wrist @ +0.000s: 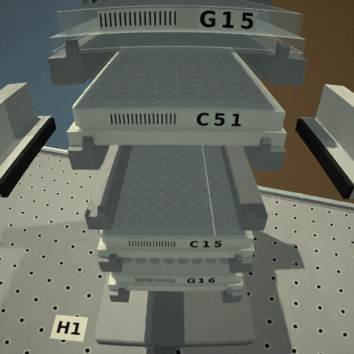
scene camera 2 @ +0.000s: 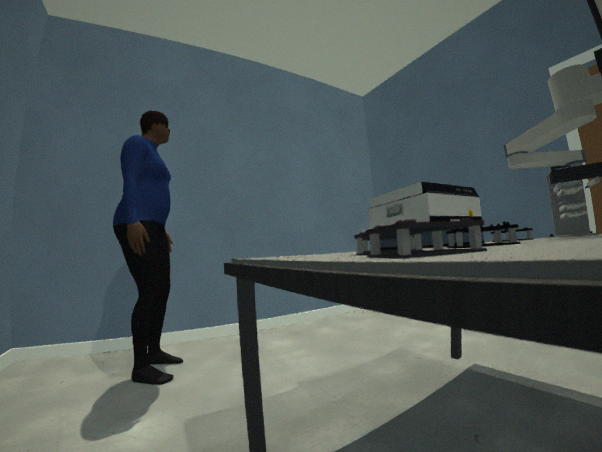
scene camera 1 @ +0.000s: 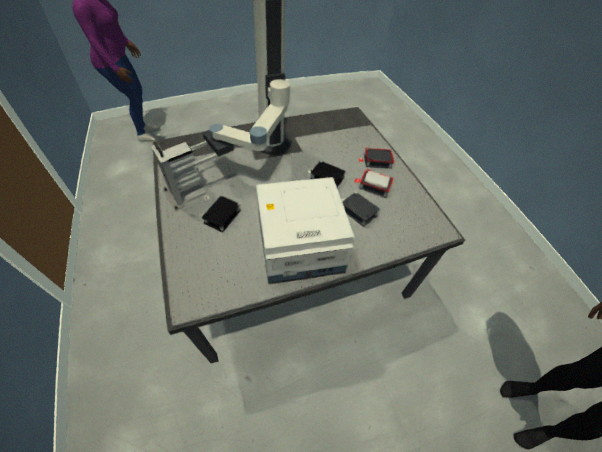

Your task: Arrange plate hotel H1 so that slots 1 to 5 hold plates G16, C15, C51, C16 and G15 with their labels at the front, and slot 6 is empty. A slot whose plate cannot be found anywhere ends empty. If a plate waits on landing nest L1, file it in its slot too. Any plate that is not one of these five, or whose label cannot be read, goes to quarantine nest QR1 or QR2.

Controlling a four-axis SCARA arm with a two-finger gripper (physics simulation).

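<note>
Plate hotel H1 [scene camera 1: 171,182] [scene camera 2: 560,225] [wrist: 120,320] stands at the table's left. In the wrist view, from the bottom, plates G16 [wrist: 175,281] and C15 [wrist: 175,244] sit on the lowest two levels, labels forward. The supports above C15 are empty. White-edged plate C51 [wrist: 177,120] sits above them, and clear plate G15 [wrist: 177,21] above that. A white-topped plate [scene camera 1: 175,151] lies at the hotel's top; its label is unreadable here. My gripper [scene camera 1: 218,145] [wrist: 175,101] is open and empty in front of the hotel, its fingers wide of the plates.
Two red-rimmed nests stand at the right; the nearer nest [scene camera 1: 363,186] bears a white plate [scene camera 1: 377,179], the other [scene camera 1: 379,156] looks dark. Dark stands [scene camera 1: 221,213] [scene camera 1: 361,207] [scene camera 1: 327,172] flank a large white instrument [scene camera 1: 305,215] [scene camera 2: 425,205]. People stand near the table.
</note>
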